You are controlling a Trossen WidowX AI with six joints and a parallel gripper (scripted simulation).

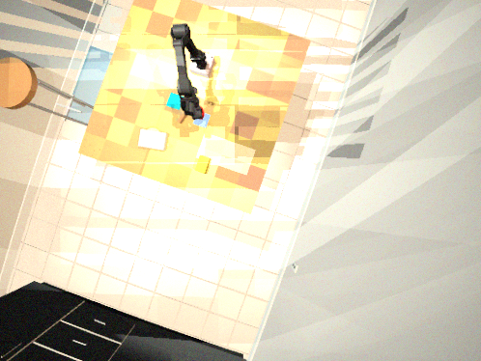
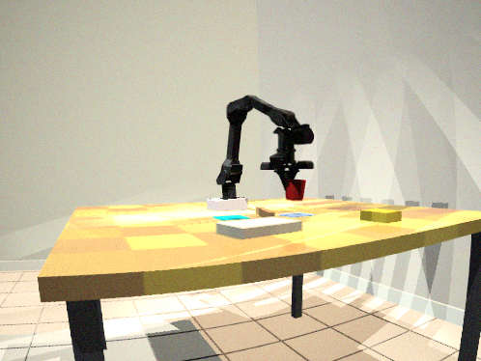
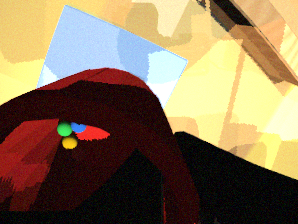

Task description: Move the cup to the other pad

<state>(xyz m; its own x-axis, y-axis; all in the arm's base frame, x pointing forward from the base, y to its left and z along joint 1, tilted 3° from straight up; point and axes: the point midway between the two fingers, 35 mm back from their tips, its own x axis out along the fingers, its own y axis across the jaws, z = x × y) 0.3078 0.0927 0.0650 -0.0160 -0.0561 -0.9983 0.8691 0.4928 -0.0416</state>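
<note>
The cyan pad is 200 mm to the right of my gripper tip, 90 mm below it and 30 mm behind it. From my gripper tip the other things lie so: wooden stick: 90 mm to the right, 80 mm below; then light blue pad: 90 mm below, 30 mm ahead, 20 mm to the left; then red cup: 30 mm ahead, 10 mm to the left.
</note>
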